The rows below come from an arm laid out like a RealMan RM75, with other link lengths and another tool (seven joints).
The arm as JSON. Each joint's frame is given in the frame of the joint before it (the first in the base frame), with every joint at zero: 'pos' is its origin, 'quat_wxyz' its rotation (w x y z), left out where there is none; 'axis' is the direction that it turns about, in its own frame. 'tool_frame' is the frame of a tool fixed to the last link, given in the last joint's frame.
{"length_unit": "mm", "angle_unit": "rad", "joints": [
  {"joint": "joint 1", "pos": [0.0, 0.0, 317.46], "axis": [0.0, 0.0, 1.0]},
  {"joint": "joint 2", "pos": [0.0, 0.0, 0.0], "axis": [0.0, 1.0, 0.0]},
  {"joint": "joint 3", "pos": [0.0, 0.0, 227.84], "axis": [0.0, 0.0, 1.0]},
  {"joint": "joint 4", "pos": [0.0, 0.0, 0.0], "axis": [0.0, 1.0, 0.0]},
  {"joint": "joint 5", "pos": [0.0, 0.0, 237.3], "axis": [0.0, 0.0, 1.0]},
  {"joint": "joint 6", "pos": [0.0, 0.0, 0.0], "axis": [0.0, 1.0, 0.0]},
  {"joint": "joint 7", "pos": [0.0, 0.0, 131.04], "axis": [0.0, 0.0, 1.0]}
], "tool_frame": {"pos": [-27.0, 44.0, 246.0], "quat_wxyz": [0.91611, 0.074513, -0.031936, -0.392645]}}
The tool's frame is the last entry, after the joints.
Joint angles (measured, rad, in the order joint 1, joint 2, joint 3, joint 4, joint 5, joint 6, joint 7), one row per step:
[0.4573, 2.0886, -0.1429, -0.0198, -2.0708, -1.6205, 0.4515]
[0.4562, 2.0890, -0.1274, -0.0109, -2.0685, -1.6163, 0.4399]
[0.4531, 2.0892, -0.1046, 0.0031, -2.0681, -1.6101, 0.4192]
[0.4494, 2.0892, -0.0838, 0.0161, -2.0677, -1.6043, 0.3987]
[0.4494, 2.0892, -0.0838, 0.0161, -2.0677, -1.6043, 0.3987]
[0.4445, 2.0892, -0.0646, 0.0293, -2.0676, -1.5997, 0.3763]
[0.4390, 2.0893, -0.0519, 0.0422, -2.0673, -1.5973, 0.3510]
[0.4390, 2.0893, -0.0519, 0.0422, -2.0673, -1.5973, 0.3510]
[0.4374, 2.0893, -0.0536, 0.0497, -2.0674, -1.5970, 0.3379]
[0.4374, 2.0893, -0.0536, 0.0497, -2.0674, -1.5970, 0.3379]
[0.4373, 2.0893, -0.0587, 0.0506, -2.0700, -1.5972, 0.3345]
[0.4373, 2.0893, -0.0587, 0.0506, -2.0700, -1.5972, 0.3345]
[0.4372, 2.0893, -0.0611, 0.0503, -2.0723, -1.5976, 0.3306]
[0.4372, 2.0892, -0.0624, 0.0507, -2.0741, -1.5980, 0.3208]
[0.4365, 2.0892, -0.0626, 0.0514, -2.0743, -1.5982, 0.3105]
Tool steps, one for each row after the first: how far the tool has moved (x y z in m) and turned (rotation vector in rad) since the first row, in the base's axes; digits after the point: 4 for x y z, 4 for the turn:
[-0.0001, 0.0041, 0.0024, 0.0165, 0.0052, -0.0082]
[0.0002, 0.0091, 0.0052, 0.0404, 0.0098, -0.0186]
[0.0010, 0.0136, 0.0078, 0.0632, 0.0127, -0.0285]
[0.0010, 0.0136, 0.0078, 0.0632, 0.0127, -0.0285]
[0.0019, 0.0172, 0.0101, 0.0857, 0.0145, -0.0370]
[0.0023, 0.0186, 0.0111, 0.1057, 0.0134, -0.0402]
[0.0023, 0.0186, 0.0111, 0.1057, 0.0134, -0.0402]
[0.0013, 0.0169, 0.0096, 0.1092, 0.0110, -0.0357]
[0.0013, 0.0169, 0.0096, 0.1092, 0.0110, -0.0357]
[0.0008, 0.0146, 0.0075, 0.1050, 0.0072, -0.0301]
[0.0008, 0.0146, 0.0075, 0.1050, 0.0072, -0.0301]
[0.0006, 0.0132, 0.0062, 0.1041, 0.0033, -0.0255]
[0.0005, 0.0121, 0.0050, 0.1080, -0.0032, -0.0190]
[0.0007, 0.0117, 0.0045, 0.1140, -0.0088, -0.0146]

